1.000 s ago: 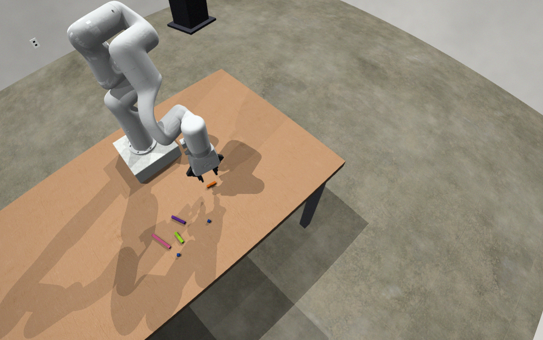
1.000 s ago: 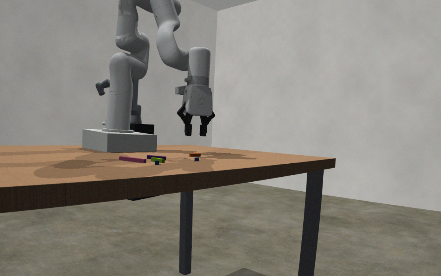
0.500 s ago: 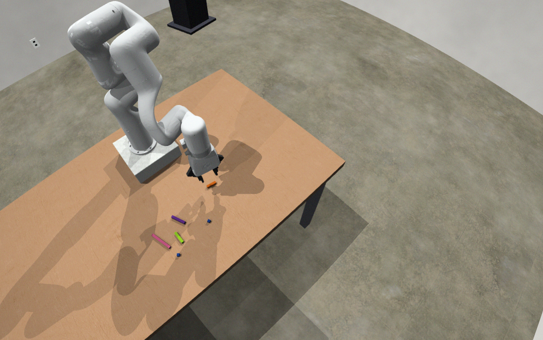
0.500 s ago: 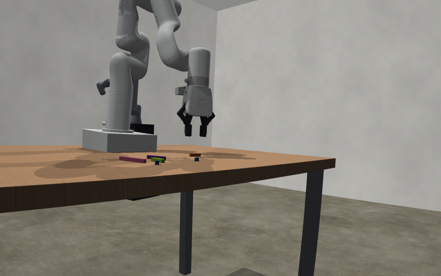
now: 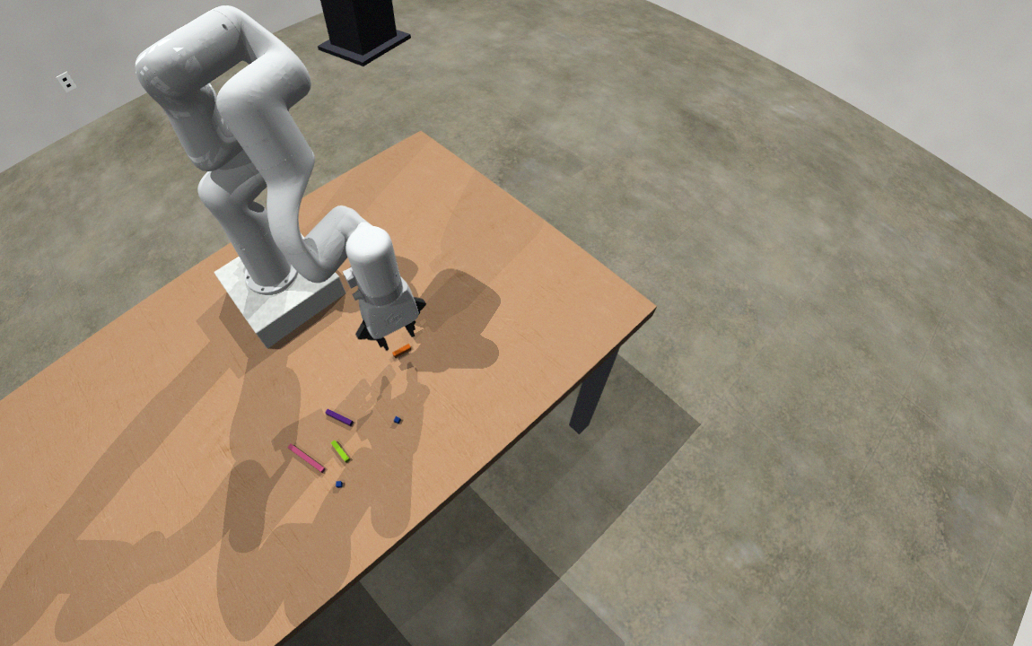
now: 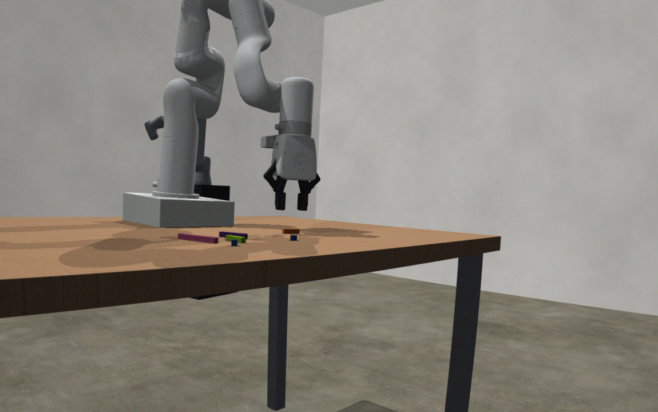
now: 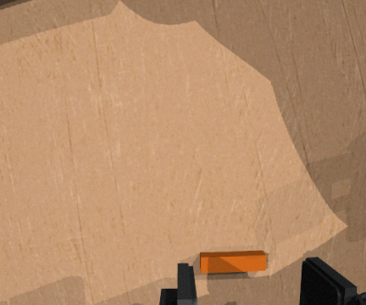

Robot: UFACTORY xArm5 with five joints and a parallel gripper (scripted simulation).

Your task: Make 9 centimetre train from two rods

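The orange rod is 70 mm below my hand. From my hand the other things lie so: pink rod (300 mm to the right, 70 mm below); then purple rod (190 mm to the right, 70 mm below); then lime rod (50 mm ahead, 240 mm to the right, 70 mm below).
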